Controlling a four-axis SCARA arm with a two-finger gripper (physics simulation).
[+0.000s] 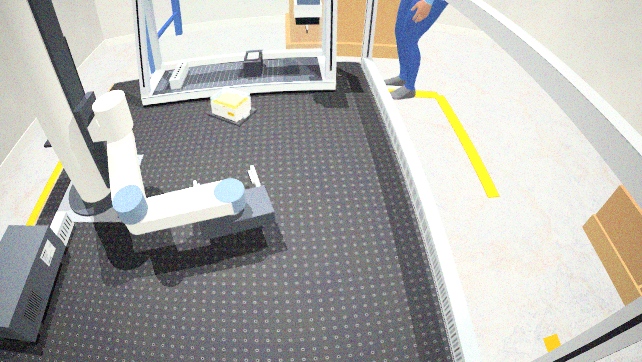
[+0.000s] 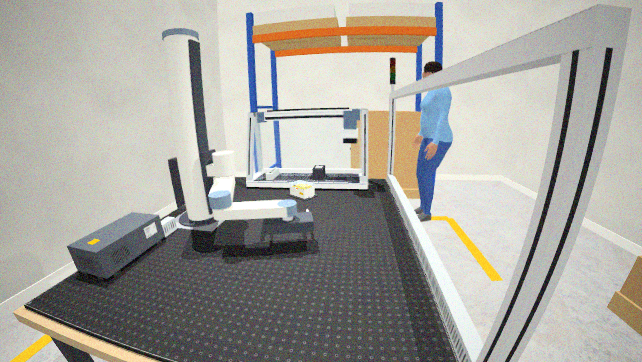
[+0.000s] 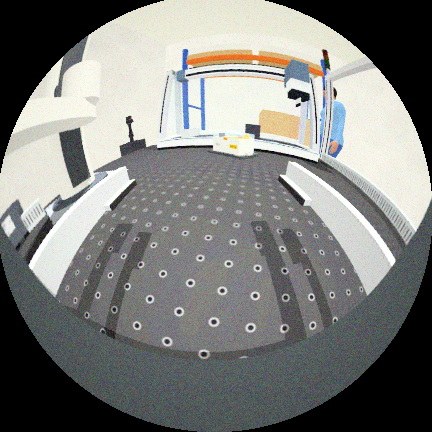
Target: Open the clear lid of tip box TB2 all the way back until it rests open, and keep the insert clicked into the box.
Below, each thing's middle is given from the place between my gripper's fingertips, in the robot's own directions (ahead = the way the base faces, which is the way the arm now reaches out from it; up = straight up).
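Labels:
There is the grey controller box (image 2: pixel 130 227), and it sits 36 cm to the right of my hand and 60 cm behind it.

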